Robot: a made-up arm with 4 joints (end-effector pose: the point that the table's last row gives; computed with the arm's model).
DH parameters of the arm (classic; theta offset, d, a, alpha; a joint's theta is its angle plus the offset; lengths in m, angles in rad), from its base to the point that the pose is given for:
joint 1: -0.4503 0 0.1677 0
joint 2: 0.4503 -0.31 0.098 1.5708
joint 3: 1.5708 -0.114 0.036 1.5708
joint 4: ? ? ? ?
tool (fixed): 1.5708 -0.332 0 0
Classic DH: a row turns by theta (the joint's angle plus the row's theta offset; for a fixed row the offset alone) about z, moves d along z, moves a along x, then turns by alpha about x.
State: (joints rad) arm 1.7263 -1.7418 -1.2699 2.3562
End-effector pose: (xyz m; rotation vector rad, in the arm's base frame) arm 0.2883 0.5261 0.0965 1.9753 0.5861 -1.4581
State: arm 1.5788 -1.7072 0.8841 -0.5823
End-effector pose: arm 0.1111 0.0529 -0.7220 -0.5995 -0.8245 -0.3743
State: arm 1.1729 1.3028 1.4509 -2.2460
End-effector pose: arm 0.3677 0.0824 -0.6237 0.1151 -1.6475 0.2494
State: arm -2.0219 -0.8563 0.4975 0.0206
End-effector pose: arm -0.0436 -0.1755 -0.7367 -0.7054 -0.1227 -2.7909
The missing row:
joint 4: 1.5708 -0.348 0.029 1.5708
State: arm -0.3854 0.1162 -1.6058 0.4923
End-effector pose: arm 0.0235 0.1547 0.0472 0.5952 1.5227 -0.6014
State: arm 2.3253 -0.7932 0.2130 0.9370
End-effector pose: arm -0.4222 -0.0290 -0.5634 0.9003 0.5618 1.5024
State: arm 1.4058 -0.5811 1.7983 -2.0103
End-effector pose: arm 0.2099 0.0028 -0.6949 -0.7350 -1.3962 -1.1073
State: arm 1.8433 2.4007 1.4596 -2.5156
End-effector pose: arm 0.0965 0.4234 -0.6201 1.3690 -1.2445 1.3226
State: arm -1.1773 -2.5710 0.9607 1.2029
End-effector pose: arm -0.2363 -0.5132 -0.6585 -1.5820 -1.1248 -2.3905
